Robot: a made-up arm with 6 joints.
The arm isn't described. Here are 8 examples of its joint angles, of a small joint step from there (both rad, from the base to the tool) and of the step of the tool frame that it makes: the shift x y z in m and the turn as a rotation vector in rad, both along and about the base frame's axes.
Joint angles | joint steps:
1: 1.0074 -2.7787 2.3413 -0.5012 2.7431 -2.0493 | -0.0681 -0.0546 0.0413 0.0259 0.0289 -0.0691
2: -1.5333 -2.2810 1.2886 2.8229 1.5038 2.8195 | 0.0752 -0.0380 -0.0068 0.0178 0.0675 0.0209
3: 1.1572 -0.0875 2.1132 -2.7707 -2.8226 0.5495 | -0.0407 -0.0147 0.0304 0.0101 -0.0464 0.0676
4: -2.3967 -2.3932 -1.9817 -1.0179 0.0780 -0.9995 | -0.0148 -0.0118 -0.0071 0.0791 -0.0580 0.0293
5: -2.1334 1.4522 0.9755 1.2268 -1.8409 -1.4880 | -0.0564 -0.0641 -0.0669 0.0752 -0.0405 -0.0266
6: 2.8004 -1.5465 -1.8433 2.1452 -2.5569 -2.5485 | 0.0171 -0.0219 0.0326 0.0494 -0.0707 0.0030
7: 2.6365 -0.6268 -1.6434 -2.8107 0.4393 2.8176 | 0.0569 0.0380 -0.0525 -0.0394 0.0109 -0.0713
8: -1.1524 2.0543 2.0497 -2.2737 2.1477 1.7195 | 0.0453 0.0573 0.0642 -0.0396 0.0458 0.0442
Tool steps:
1: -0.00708 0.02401 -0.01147 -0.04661 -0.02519 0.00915
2: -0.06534 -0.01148 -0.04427 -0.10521 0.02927 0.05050
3: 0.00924 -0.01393 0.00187 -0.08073 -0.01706 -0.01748
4: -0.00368 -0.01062 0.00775 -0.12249 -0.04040 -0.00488
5: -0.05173 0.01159 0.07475 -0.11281 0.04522 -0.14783
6: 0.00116 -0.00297 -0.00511 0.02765 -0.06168 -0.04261
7: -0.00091 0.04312 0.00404 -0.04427 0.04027 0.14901
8: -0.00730 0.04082 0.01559 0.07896 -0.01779 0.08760
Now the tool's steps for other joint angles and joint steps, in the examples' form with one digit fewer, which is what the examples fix.
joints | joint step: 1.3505 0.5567 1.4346 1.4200 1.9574 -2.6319 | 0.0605 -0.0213 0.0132 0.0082 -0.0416 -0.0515
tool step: -0.0436 -0.0010 0.0063 0.0626 -0.0013 0.0185
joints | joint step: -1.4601 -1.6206 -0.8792 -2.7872 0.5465 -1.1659 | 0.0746 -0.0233 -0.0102 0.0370 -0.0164 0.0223
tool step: -0.0537 -0.0264 -0.0190 -0.0250 0.0159 0.0193
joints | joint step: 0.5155 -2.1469 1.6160 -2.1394 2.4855 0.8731 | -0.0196 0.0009 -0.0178 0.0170 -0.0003 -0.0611
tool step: -0.0098 0.0085 -0.0029 -0.0219 0.0048 0.0466
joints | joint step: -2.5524 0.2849 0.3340 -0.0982 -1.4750 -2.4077 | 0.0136 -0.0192 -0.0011 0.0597 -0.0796 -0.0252
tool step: 0.0192 0.0165 -0.0032 -0.0979 0.0562 0.0501
